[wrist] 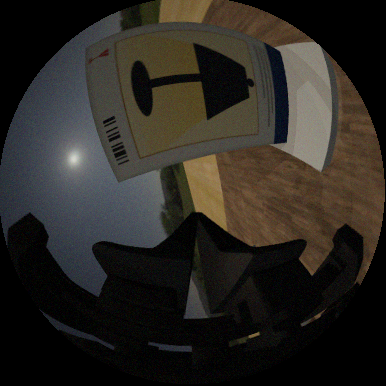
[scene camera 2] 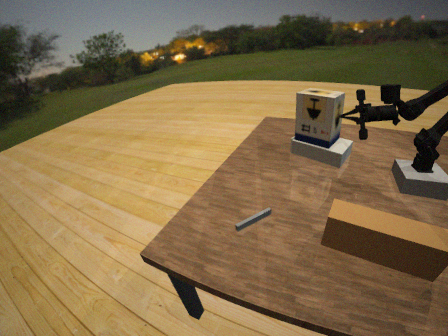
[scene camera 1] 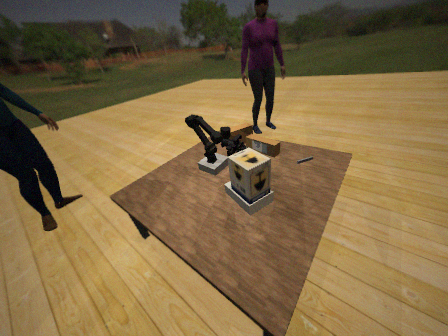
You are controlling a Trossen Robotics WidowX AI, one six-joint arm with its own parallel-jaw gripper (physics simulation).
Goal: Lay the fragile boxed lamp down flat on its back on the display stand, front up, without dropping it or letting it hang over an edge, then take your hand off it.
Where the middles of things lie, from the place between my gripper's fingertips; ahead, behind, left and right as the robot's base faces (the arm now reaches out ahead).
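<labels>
Taking the display stand (scene camera 2: 336,155) as my reference, I find my gripper 20 cm above it, 14 cm to the left of it and 3 cm short of it.
</labels>
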